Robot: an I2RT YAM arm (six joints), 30 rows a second.
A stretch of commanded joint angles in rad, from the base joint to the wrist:
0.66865, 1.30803, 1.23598, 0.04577, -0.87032, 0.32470
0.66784, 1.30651, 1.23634, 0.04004, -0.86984, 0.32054
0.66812, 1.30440, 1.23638, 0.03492, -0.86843, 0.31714
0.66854, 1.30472, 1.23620, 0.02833, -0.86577, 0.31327
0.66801, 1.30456, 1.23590, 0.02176, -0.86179, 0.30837
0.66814, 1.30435, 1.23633, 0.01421, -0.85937, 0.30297
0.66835, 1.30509, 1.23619, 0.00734, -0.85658, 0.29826
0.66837, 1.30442, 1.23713, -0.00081, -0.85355, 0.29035
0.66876, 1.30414, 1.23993, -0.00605, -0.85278, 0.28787
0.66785, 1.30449, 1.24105, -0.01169, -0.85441, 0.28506
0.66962, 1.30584, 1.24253, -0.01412, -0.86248, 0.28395
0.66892, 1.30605, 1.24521, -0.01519, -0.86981, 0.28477
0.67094, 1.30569, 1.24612, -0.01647, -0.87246, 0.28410
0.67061, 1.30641, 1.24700, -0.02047, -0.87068, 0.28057
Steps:
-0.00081, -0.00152, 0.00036, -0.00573, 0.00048, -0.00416
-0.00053, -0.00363, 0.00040, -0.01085, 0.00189, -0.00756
-0.00011, -0.00331, 0.00022, -0.01744, 0.00455, -0.01143
-0.00064, -0.00347, -0.00008, -0.02401, 0.00853, -0.01633
-0.00051, -0.00368, 0.00035, -0.03156, 0.01095, -0.02173
-0.00030, -0.00294, 0.00021, -0.03843, 0.01374, -0.02644
-0.00028, -0.00361, 0.00115, -0.04658, 0.01677, -0.03435
0.00011, -0.00389, 0.00395, -0.05182, 0.01754, -0.03683
-0.00080, -0.00354, 0.00507, -0.05746, 0.01591, -0.03964
0.00097, -0.00219, 0.00655, -0.05989, 0.00784, -0.04075
0.00027, -0.00198, 0.00923, -0.06096, 0.00051, -0.03993
0.00229, -0.00234, 0.01014, -0.06224, -0.00214, -0.04060
0.00196, -0.00162, 0.01102, -0.06624, -0.00036, -0.04413

